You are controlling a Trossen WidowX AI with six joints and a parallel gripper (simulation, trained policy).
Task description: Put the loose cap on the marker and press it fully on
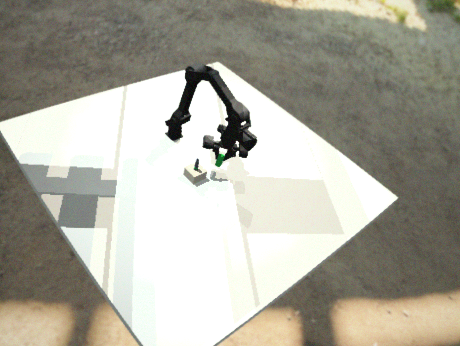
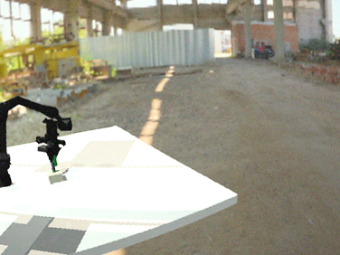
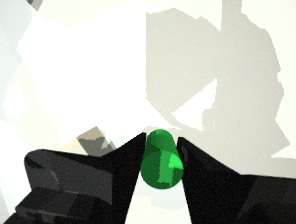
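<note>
Right now my gripper tip is 11 cm to the left of the holder block, 3 cm above it and 1 cm past it. Round my gripper tip: green cap: 1 cm to the right, 1 cm ahead, 1 cm above.
</note>
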